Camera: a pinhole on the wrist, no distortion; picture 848 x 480 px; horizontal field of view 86.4 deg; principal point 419.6 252.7 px. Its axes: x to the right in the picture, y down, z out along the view. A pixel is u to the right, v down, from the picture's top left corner.
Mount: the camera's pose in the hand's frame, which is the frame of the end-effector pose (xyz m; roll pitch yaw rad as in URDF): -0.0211 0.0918 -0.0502 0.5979 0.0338 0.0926
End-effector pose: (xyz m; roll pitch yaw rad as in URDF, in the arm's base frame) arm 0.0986 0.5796 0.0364 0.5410 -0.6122 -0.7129
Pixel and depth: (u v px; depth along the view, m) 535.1 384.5 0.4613
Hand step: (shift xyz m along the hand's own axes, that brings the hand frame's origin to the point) 0.1254 -0.0436 0.4026
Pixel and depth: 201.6 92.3 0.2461
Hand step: -0.1147 -0.1286 0.1079
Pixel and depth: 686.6 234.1 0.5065
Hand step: 0.3186 -0.1803 0.3463
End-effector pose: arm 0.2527 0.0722 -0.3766 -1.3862 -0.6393 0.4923
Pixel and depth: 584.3 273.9 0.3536
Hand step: 0.1345 -0.0799 0.2469
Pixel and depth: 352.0 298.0 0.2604
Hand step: -0.0406 -0.0355 0.1809
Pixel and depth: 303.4 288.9 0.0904
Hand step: -0.0374 0.0452 0.0293
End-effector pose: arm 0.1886 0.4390 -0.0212 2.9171 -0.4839 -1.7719
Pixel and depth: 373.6 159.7 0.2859
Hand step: -0.0239 -0.1190 0.1538
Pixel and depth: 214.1 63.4 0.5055
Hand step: -0.1975 -0.3863 0.2559
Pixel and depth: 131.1 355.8 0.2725
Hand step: -0.1762 -0.0250 0.2158
